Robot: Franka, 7 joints.
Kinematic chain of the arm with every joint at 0, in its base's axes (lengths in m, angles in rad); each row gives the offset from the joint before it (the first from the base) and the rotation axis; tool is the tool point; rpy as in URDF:
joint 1: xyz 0 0 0.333 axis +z
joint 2: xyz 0 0 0 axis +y
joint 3: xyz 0 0 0.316 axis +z
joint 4: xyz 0.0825 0 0 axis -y
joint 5: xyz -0.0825 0 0.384 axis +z
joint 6: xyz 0 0 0 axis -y
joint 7: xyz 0.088 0 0 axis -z
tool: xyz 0 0 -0.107 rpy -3.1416 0 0
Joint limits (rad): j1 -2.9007..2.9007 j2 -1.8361..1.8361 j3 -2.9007..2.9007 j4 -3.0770..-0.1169 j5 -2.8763..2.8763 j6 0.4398..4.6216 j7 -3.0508..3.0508
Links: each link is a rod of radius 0.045 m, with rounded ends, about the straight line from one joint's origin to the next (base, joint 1, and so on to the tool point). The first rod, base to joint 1, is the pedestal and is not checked.
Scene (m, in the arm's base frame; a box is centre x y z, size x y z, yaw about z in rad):
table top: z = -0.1
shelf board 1: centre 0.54 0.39 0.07 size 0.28 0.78 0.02 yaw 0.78
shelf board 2: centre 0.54 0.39 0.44 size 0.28 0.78 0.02 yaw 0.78
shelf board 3: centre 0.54 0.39 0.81 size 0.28 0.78 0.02 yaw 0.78
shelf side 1: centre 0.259 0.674 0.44 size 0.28 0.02 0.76 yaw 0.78
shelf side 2: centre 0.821 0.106 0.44 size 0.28 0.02 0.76 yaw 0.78
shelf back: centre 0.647 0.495 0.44 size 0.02 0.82 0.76 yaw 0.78
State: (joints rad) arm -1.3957 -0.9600 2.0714 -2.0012 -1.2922 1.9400 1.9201
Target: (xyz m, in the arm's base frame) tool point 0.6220 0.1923 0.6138
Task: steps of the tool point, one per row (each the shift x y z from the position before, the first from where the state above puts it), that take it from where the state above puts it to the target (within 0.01 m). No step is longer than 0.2 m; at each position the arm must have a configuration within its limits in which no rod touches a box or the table.
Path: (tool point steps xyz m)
1: 0.0596 -0.1548 0.0696
2: 0.0006 -0.1665 0.0535
3: -0.0559 -0.1545 0.0310
4: -0.0995 -0.1209 0.0059
5: 0.0518 0.0464 0.0626
6: 0.0358 0.0699 0.0579
7: 0.0150 0.0869 0.0481
8: -0.0077 0.0961 0.0347
9: 0.0898 0.0681 -0.0115
10: 0.0559 0.0761 0.0115

